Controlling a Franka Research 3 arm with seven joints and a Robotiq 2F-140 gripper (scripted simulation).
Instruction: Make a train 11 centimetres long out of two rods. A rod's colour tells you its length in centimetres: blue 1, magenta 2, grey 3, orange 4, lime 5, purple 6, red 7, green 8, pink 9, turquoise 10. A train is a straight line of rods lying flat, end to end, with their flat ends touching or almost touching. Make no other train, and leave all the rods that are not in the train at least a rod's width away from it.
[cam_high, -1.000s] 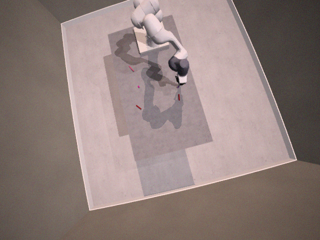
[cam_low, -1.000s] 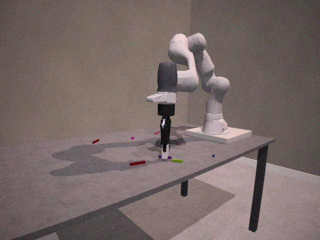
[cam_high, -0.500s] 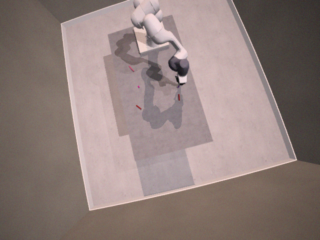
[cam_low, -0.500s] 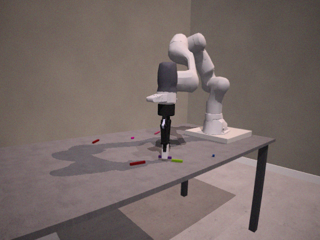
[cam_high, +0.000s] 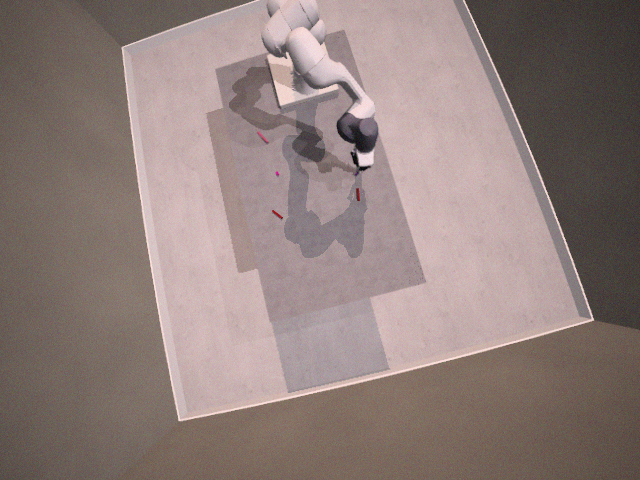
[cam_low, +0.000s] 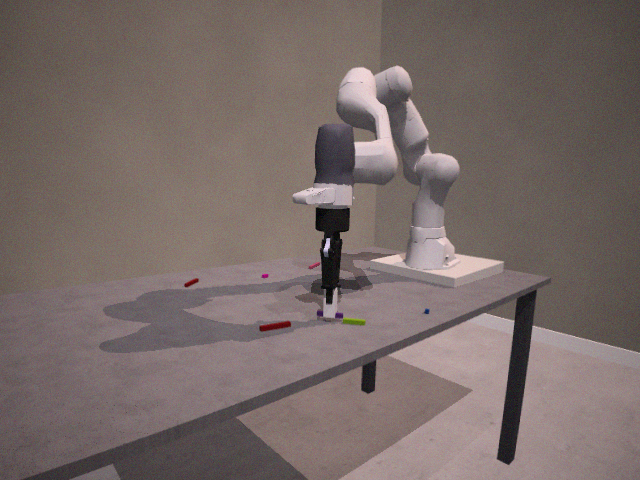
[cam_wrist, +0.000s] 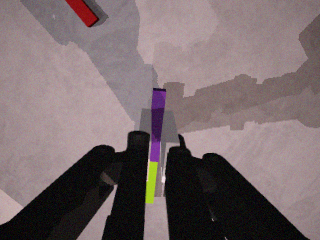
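Right now my hand is 3 cm past the lime rod, 5 cm to the right of it and 4 cm above it. Round my hand: red rod (12 cm ahead, 4 cm to the right, 4 cm below); purple rod (3 cm below); blue rod (22 cm behind, 12 cm to the left, 4 cm below).
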